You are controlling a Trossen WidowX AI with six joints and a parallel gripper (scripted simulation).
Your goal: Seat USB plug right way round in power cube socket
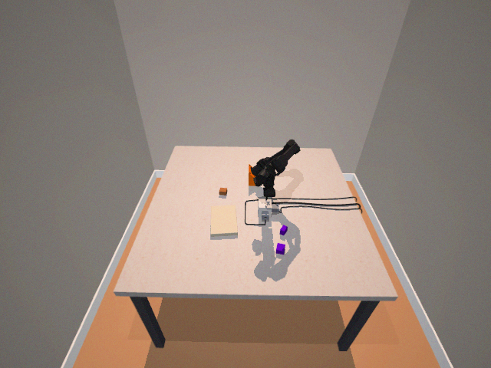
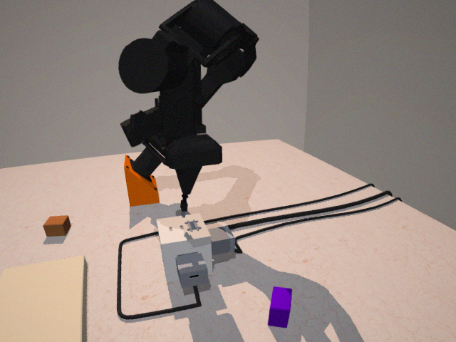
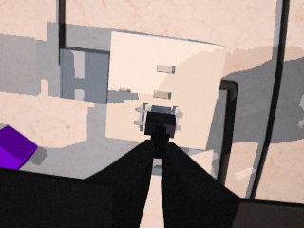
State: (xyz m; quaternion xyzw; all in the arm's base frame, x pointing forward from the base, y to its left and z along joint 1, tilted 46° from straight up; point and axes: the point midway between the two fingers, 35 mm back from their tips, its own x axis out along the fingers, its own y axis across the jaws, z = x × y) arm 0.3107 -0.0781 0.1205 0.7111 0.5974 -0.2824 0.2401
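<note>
My gripper tip is 20 mm above the black USB plug. From my gripper tip the other things lie so: cream pad (260 mm to the right, 120 mm below, 50 mm ahead); then brown block (250 mm to the right, 210 mm behind, 120 mm below); then USB socket (60 mm below, 10 mm to the left).
</note>
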